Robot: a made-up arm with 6 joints.
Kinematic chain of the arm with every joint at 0, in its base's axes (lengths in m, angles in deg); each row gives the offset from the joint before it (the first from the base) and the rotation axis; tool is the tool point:
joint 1: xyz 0 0 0.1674 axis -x
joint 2: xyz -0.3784 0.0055 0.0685 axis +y
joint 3: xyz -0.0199 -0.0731 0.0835 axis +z
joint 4: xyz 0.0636 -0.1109 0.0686 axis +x
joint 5: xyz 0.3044 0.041 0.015 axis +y
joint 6: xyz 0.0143 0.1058 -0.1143 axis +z
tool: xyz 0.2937 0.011 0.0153
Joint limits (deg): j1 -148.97..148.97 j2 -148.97..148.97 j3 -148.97..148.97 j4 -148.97..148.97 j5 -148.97..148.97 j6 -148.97..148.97
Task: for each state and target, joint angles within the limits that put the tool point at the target. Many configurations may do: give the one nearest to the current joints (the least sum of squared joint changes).
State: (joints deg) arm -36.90 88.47 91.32 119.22 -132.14 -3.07
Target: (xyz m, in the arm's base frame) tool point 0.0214 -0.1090 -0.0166
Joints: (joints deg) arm -13.28 56.79 58.26 108.52 -148.97 -1.44
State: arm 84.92 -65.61 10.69 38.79 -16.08 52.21
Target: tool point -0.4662 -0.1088 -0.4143
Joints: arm 130.59 -63.51 42.88 13.70 -5.03 59.55
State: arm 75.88 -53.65 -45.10 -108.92 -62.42 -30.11
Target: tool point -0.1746 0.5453 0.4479
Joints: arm 89.93 -57.20 -32.59 -105.93 -67.74 -31.54
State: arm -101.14 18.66 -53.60 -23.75 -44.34 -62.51
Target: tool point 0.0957 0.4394 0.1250
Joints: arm -135.72 60.36 -14.14 -27.99 -36.80 -47.22
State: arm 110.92 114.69 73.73 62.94 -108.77 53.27
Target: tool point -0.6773 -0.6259 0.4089
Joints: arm 96.64 148.97 25.24 102.64 -67.99 43.65
